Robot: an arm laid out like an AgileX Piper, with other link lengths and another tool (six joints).
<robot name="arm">
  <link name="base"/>
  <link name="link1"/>
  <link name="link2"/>
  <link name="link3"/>
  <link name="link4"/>
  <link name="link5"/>
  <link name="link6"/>
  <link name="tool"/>
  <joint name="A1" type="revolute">
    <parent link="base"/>
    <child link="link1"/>
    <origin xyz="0 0 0.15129" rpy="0 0 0"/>
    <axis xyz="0 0 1"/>
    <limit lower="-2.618" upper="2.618"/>
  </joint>
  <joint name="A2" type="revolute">
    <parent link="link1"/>
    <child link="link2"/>
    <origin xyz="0 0 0" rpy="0 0 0"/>
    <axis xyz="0 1 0"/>
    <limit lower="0" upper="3.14"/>
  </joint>
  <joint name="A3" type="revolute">
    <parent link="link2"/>
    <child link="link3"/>
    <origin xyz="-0.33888 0 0.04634" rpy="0 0 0"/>
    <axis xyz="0 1 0"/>
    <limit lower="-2.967" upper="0"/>
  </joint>
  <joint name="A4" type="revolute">
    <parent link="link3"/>
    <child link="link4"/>
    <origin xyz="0.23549 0 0.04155" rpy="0 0 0"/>
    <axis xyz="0.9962 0 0.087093"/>
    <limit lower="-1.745" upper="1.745"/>
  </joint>
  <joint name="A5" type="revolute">
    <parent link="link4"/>
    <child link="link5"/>
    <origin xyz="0 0 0" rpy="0 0 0"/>
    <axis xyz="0 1 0"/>
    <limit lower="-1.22" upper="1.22"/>
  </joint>
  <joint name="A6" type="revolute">
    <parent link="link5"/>
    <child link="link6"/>
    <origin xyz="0.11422 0 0.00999" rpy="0 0 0"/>
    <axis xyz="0.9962 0 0.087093"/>
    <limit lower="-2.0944" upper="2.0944"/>
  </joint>
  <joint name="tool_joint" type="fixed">
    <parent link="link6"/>
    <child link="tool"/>
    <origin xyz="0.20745 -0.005 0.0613" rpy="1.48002 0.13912 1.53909"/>
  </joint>
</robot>
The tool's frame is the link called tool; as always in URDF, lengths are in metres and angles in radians.
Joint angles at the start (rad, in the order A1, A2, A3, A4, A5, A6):
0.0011 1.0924 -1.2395 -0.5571 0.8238 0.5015
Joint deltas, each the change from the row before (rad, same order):
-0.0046 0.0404 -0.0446 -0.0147 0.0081 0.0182
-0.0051 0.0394 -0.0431 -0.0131 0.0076 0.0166
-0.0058 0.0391 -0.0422 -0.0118 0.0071 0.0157
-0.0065 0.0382 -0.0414 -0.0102 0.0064 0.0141
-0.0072 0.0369 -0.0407 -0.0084 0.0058 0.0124
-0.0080 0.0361 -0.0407 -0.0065 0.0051 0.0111
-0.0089 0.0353 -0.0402 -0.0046 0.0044 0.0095
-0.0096 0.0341 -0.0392 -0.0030 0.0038 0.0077
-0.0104 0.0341 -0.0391 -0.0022 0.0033 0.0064
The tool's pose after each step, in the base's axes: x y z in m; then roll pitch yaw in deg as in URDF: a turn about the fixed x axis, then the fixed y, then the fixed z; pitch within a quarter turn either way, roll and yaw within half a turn. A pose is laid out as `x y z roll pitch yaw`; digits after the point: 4 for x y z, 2 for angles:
0.4031 -0.1410 0.4478 116.91 13.26 68.72
0.4134 -0.1470 0.4533 116.73 13.09 67.56
0.4236 -0.1531 0.4580 116.57 12.91 66.41
0.4337 -0.1592 0.4621 116.40 12.70 65.30
0.4434 -0.1653 0.4659 116.23 12.47 64.24
0.4530 -0.1715 0.4695 116.02 12.18 63.20
0.4623 -0.1777 0.4727 115.81 11.86 62.20
0.4713 -0.1841 0.4755 115.62 11.53 61.25
0.4802 -0.1907 0.4778 115.43 11.22 60.32

